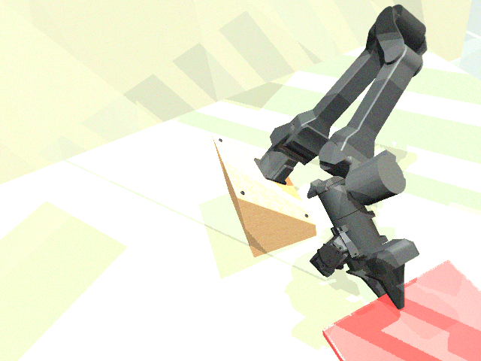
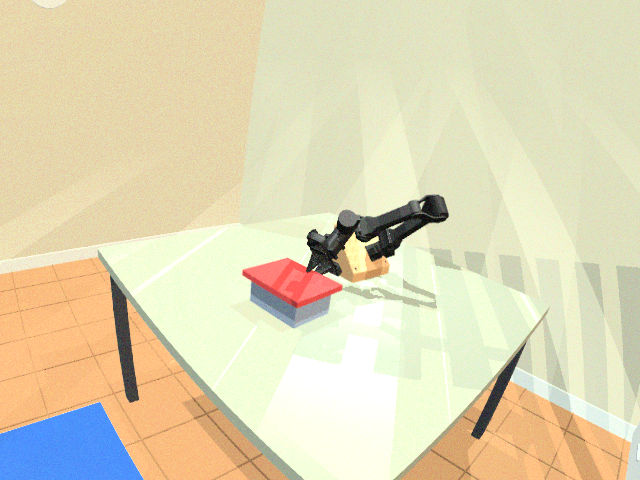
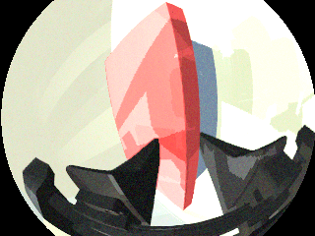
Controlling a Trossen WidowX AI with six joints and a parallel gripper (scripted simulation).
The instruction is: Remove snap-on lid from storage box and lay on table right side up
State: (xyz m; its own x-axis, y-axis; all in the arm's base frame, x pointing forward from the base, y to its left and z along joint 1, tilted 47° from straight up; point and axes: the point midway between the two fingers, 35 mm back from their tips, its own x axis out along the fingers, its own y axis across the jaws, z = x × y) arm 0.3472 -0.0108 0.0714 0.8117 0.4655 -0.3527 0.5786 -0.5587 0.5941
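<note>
The red lid lies 80 mm ahead of my gripper tip, 10 mm to the left of it and 10 mm above it. Also, from my gripper tip: storage box (80 mm ahead, 10 mm to the left, 40 mm below).
</note>
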